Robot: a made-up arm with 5 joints. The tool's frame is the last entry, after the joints.
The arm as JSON. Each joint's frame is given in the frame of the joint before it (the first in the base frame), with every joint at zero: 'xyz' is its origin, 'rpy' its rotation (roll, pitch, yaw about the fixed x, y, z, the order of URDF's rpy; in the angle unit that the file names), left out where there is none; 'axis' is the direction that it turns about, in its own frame. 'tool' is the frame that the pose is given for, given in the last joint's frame.
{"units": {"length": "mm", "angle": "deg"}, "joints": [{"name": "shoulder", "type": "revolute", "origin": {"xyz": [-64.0, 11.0, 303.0], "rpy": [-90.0, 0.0, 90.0]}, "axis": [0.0, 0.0, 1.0]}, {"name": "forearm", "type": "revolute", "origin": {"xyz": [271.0, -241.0, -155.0], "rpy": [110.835, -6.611, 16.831]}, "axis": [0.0, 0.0, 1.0]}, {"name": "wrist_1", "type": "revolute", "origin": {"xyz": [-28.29, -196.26, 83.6], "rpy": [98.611, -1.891, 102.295]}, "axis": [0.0, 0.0, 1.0]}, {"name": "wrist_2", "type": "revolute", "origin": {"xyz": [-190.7, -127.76, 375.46], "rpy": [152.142, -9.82, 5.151]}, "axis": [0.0, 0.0, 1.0]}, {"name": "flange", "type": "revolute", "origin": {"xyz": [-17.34, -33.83, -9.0], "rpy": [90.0, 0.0, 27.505]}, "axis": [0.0, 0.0, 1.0]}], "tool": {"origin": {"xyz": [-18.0, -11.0, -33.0], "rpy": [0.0, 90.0, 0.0]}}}
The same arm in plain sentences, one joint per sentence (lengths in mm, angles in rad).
The arm has five revolute joints in a row. What follows holds with every joint at zero, and every direction is one of the base frame's.
Joint 1 sits 64.0 mm along -x and 11.0 mm along +y and 303.0 mm along +z from the base frame's origin and rotates about -x.
Joint 2 sits 155.0 mm along +x and 271.0 mm along +y and 241.0 mm along +z from joint 1 and rotates about the direction (0.353308, 0.309807, 0.882719).
Joint 3 sits 215.0 mm along +x and 1.0 mm along -y and 9.0 mm along +z from joint 2 and rotates about the direction (-0.363891, 0.871179, -0.329592).
Joint 4 sits 13.0 mm along -x and 306.0 mm along +y and 316.0 mm along -z from joint 3 and rotates about -y.
Joint 5 sits 31.0 mm along +x and 9.0 mm along +y and 22.0 mm along +z from joint 4 and rotates about +z.
The tool frame, which is the frame that the pose is given for, sits 18.0 mm along +x and 11.0 mm along +y and 33.0 mm along -z from joint 5; its axes are the base frame's turned by roll 3.1416, pitch 1.5708 and yaw 0.0000 rad (as in URDF: about the fixed x, then y, then z).

